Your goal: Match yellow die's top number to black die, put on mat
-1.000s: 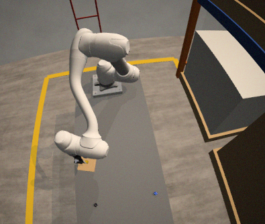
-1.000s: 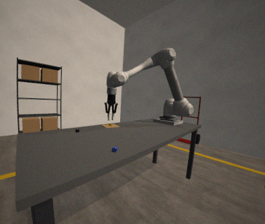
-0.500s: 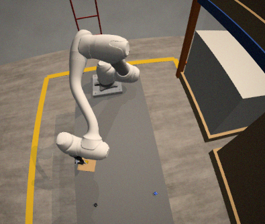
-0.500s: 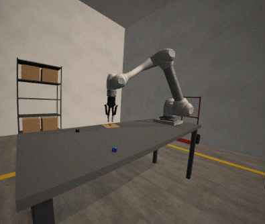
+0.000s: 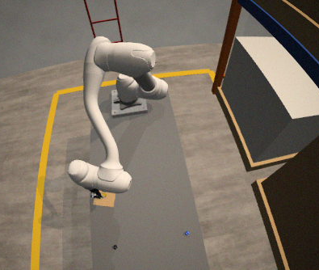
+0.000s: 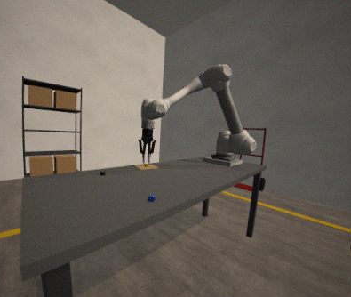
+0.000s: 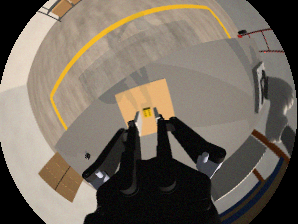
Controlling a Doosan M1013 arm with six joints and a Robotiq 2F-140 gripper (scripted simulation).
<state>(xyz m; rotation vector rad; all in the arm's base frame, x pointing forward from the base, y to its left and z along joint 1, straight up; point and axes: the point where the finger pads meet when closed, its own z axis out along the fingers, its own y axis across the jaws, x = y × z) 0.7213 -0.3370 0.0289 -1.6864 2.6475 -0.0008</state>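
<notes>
My hand is 50 mm above the yellow die. Also, from my hand: blue die 430 mm to the left, 380 mm ahead, 50 mm below; tan mat 60 mm below; black die 340 mm ahead, 50 mm below, 10 mm to the right.
</notes>
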